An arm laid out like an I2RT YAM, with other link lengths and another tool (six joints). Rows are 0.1 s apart.
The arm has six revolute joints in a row. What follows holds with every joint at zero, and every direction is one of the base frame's. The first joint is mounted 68 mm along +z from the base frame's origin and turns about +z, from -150 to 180 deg. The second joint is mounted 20.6 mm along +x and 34.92 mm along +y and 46.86 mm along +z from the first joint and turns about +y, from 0 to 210 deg. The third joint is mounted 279.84 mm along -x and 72.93 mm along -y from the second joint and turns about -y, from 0 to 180 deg. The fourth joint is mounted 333.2 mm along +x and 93.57 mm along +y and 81.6 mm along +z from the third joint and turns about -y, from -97 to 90 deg. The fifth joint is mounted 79.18 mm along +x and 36.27 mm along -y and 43.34 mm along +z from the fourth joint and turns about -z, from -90 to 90 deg. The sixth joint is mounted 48.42 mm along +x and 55.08 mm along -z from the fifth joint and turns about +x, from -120 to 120 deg. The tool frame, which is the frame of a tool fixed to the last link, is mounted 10 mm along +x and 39 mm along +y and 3 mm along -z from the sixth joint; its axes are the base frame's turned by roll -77.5, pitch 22.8 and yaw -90 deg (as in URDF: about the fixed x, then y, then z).
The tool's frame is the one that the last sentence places.
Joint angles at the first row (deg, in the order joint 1, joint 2, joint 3, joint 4, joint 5, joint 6):
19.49 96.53 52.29 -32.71 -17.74 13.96
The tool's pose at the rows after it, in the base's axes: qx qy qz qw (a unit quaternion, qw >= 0); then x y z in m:
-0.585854, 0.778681, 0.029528, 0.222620, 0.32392, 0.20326, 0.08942
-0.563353, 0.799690, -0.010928, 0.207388, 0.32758, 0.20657, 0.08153
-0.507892, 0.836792, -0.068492, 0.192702, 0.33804, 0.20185, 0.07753
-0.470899, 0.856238, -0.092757, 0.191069, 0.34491, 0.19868, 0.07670
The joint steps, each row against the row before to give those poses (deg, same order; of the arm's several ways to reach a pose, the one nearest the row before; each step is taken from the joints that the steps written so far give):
1.48 1.53 0.00 2.38 -0.04 0.00
1.01 0.68 0.00 1.01 5.31 4.39
-0.05 0.00 0.03 0.74 7.17 7.34
-0.19 0.00 -0.01 0.79 3.04 4.40

